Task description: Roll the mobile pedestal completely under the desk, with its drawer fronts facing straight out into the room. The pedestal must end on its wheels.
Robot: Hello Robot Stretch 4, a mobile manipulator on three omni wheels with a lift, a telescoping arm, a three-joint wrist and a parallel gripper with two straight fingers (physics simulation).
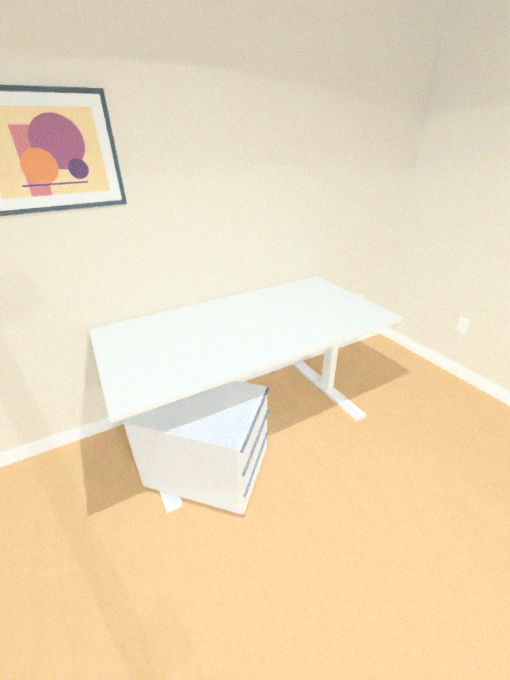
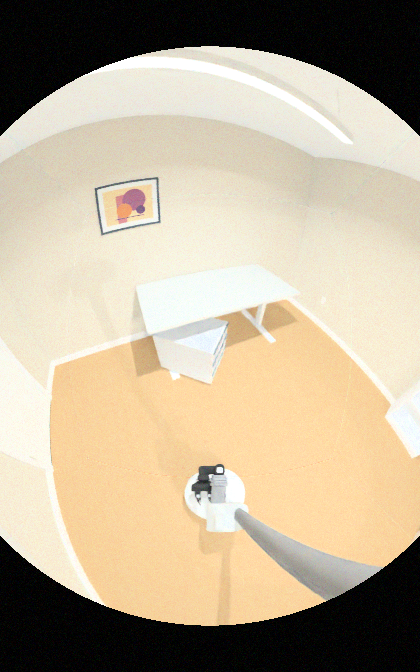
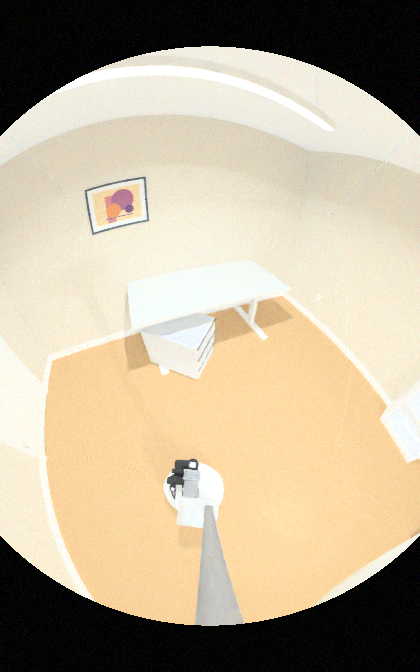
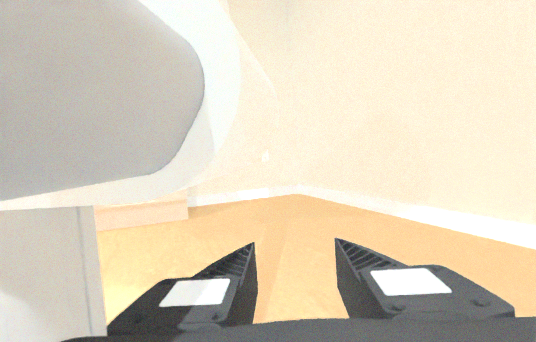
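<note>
The white pedestal (image 1: 211, 425) (image 2: 200, 342) (image 3: 187, 337) stands upright, partly under the left front edge of the desk (image 1: 236, 335) (image 2: 210, 295) (image 3: 200, 290). Its near corner juts out into the room. It is turned at an angle to the desk: the drawer fronts with dark lines face right and partly outward, and a plain side faces the front left. Its wheels do not show. My gripper (image 2: 204, 499) (image 3: 176, 492) (image 4: 295, 264) is open and empty, over my base and well away from the pedestal.
The desk's left foot (image 1: 170, 500) sticks out below the pedestal's plain side. The desk's right leg (image 1: 329, 370) stands farther right. A wall runs behind the desk. A white piece of furniture (image 2: 407, 417) (image 3: 405, 422) stands at the far right.
</note>
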